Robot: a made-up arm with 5 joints. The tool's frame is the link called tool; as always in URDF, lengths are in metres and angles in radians. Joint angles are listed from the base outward.
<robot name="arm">
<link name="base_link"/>
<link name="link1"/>
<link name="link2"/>
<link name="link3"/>
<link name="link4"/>
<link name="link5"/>
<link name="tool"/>
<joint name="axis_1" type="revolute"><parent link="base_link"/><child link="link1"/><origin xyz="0.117 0.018 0.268" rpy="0 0 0"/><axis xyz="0 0 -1"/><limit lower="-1.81" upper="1.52"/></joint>
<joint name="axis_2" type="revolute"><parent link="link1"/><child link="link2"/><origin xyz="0.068 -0.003 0.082" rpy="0 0 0"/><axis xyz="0 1 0"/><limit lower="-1.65" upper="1.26"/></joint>
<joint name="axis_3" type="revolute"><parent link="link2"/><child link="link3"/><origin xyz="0.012 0.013 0.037" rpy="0 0 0"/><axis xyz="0 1 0"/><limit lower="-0.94" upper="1.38"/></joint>
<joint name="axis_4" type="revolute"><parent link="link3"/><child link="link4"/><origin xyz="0.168 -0.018 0.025" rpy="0 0 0"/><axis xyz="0 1 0"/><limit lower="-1.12" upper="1.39"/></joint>
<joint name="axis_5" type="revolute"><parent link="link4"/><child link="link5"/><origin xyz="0.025 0.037 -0.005" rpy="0 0 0"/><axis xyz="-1 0 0"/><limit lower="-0.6" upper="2.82"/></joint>
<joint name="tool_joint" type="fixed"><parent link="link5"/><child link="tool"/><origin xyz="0 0.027 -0.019" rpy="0.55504 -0.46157 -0.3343"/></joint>
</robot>
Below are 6 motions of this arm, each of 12 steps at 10 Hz.
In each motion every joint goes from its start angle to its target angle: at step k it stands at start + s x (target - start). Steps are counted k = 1, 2, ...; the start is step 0. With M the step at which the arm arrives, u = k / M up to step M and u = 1 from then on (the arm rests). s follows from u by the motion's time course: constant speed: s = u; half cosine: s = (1 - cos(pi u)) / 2; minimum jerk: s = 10 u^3 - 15 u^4 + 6 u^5.
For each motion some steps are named. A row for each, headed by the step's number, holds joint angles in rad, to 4 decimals.
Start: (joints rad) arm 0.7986 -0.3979 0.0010 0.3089 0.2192
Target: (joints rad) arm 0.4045 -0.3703 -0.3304 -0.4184 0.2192
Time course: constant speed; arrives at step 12
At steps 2, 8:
2: 0.7329 -0.3933 -0.0542 0.1877 0.2192
8: 0.5359 -0.3795 -0.2199 -0.1760 0.2192

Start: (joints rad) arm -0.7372 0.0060 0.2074 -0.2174 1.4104
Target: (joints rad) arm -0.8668 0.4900 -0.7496 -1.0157 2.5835
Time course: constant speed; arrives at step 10
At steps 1, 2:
1: -0.7502 0.0544 0.1117 -0.2972 1.5277
2: -0.7631 0.1028 0.0160 -0.3771 1.6450

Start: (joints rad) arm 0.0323 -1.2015 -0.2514 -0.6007 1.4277
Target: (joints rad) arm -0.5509 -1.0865 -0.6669 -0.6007 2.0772
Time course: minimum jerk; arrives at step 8
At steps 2, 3, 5, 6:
2: -0.0281 -1.1896 -0.2944 -0.6007 1.4949
3: -0.1282 -1.1699 -0.3657 -0.6007 1.6064
5: -0.3904 -1.1181 -0.5526 -0.6007 1.8985
6: -0.4905 -1.0984 -0.6239 -0.6007 2.0100

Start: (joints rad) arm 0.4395 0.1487 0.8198 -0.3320 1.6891
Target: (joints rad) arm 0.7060 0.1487 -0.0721 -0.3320 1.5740
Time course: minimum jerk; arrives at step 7
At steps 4, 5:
4: 0.6080 0.1487 0.2560 -0.3320 1.6163
5: 0.6674 0.1487 0.0570 -0.3320 1.5907

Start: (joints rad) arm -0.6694 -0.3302 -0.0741 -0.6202 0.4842
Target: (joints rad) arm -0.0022 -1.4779 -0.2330 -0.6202 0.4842
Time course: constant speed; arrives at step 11
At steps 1, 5, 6, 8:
1: -0.6087 -0.4345 -0.0885 -0.6202 0.4842
5: -0.3661 -0.8519 -0.1463 -0.6202 0.4842
6: -0.3055 -0.9562 -0.1608 -0.6202 0.4842
8: -0.1842 -1.1649 -0.1897 -0.6202 0.4842

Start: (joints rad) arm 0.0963 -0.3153 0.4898 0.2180 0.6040
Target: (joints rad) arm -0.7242 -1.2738 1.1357 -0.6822 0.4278
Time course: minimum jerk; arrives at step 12
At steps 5, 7, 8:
5: -0.1881 -0.6475 0.7137 -0.0940 0.5429
7: -0.4398 -0.9416 0.9118 -0.3702 0.4889
8: -0.5520 -1.0726 1.0001 -0.4933 0.4648

